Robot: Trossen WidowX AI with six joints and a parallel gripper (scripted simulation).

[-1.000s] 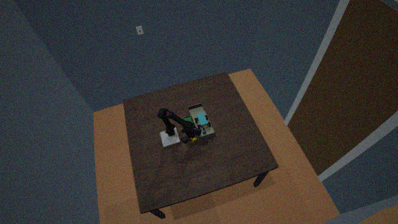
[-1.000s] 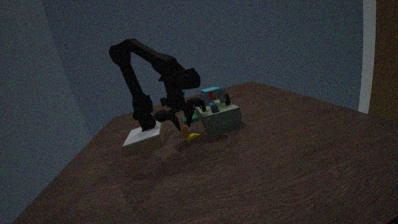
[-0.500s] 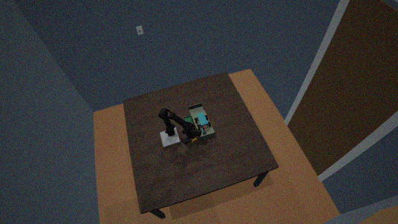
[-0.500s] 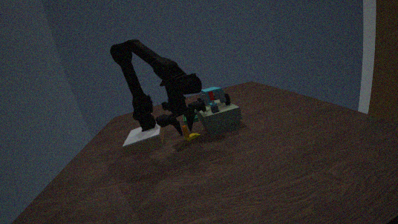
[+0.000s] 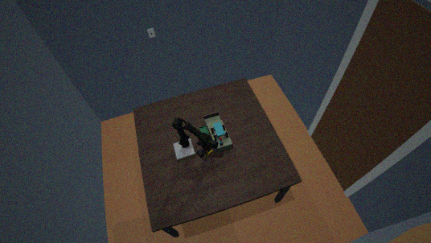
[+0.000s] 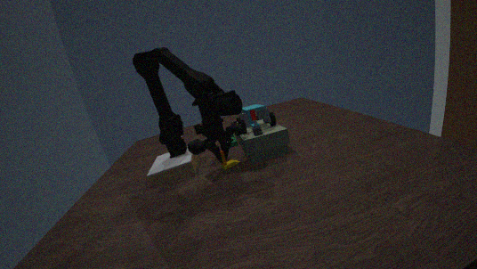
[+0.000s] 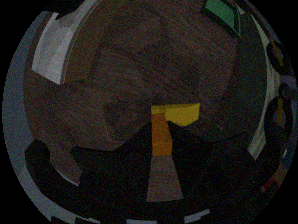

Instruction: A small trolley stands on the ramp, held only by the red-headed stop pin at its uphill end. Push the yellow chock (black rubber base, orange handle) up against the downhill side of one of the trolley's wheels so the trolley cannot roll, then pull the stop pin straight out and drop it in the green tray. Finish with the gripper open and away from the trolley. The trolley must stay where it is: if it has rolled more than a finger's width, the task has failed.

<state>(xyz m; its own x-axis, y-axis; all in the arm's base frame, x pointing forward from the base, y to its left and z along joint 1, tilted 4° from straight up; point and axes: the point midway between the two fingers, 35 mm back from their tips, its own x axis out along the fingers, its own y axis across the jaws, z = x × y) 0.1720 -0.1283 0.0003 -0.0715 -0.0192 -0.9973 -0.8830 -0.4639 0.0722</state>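
Right now the green tray is 240 mm to the left of my gripper tip, 40 mm below it and 30 mm ahead of it. Also, from my gripper tip: grey-green ramp block 150 mm ahead, 130 mm to the left, 20 mm above; yellow chock 20 mm ahead, 10 mm to the left, 10 mm below; red-headed stop pin 130 mm ahead, 100 mm above, 20 mm to the left.
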